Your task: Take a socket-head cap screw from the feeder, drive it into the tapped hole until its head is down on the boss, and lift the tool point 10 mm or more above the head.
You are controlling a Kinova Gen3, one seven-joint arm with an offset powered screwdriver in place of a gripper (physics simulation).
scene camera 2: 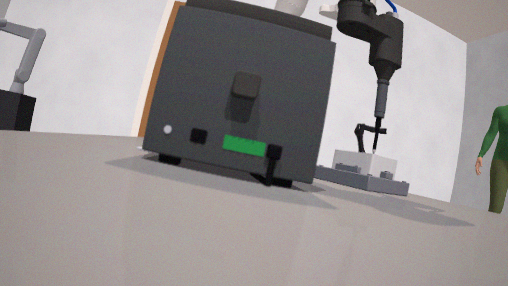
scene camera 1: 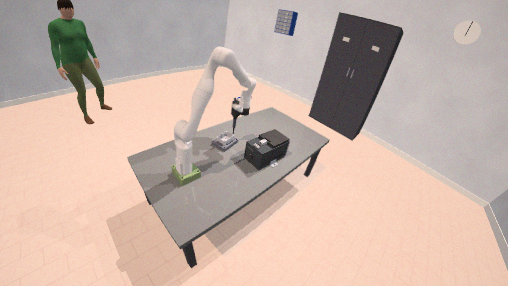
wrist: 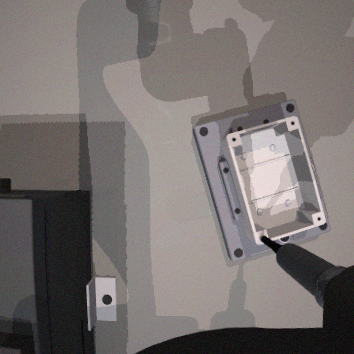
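The gripper, a dark screwdriver (scene camera 1: pixel 233 132) (scene camera 2: pixel 374 149) (wrist: pixel 263 237), points down with its thin black bit at the near corner boss of the pale open housing (scene camera 2: pixel 350 159) (wrist: pixel 242 182). A small bright screw head (scene camera 2: pixel 373 151) shows right at the bit tip in scene camera 2, low over the boss top; in the wrist view the tip covers most of it. Whether the bit is seated in the socket cannot be told. The screw's shank and the hole under it are hidden. The housing sits on a grey fixture plate (scene camera 2: pixel 345 179) (wrist: pixel 212 175). The black feeder (scene camera 1: pixel 267 148) (scene camera 2: pixel 200 80) (wrist: pixel 65 240) stands beside it.
A small white bracket (scene camera 1: pixel 274 163) (wrist: pixel 105 310) with a dark hole sits at the feeder's side. The arm's green base (scene camera 1: pixel 186 174) is on the table (scene camera 1: pixel 215 200). A person in green (scene camera 1: pixel 72 45) (scene camera 2: pixel 495 145) stands beyond the table. A dark cabinet (scene camera 1: pixel 355 75) stands by the wall.
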